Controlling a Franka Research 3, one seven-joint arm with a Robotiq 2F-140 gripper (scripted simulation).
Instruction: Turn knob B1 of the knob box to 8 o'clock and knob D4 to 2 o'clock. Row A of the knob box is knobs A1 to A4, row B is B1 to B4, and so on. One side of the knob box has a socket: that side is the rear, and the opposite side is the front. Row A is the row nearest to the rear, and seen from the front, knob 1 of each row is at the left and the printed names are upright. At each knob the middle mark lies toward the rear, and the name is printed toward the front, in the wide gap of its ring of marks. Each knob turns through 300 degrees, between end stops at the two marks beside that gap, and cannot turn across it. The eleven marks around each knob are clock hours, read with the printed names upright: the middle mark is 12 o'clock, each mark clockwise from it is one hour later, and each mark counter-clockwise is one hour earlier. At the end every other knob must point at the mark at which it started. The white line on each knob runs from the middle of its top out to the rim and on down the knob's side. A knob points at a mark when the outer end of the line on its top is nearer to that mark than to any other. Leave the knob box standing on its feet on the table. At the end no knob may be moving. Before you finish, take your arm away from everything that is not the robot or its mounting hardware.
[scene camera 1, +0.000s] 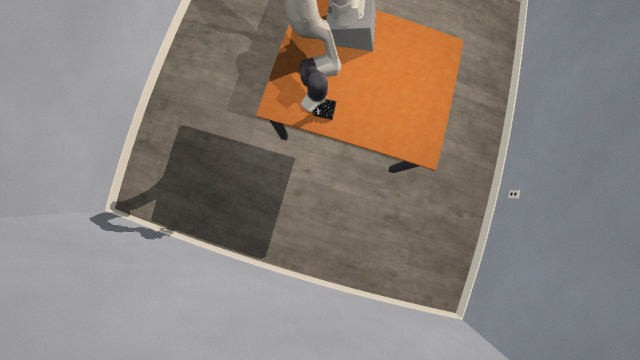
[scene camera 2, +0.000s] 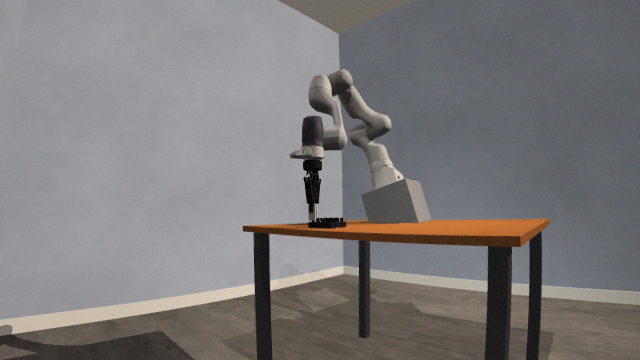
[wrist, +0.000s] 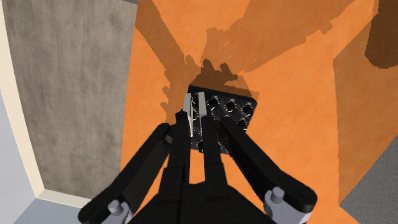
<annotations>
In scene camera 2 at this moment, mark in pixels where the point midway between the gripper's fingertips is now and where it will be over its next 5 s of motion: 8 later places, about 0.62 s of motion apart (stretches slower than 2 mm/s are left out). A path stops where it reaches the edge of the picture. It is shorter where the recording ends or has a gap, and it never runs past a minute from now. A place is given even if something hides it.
The gripper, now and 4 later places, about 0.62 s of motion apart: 313, 220; 312, 212; 312, 209; 312, 189; 312, 179
</annotations>
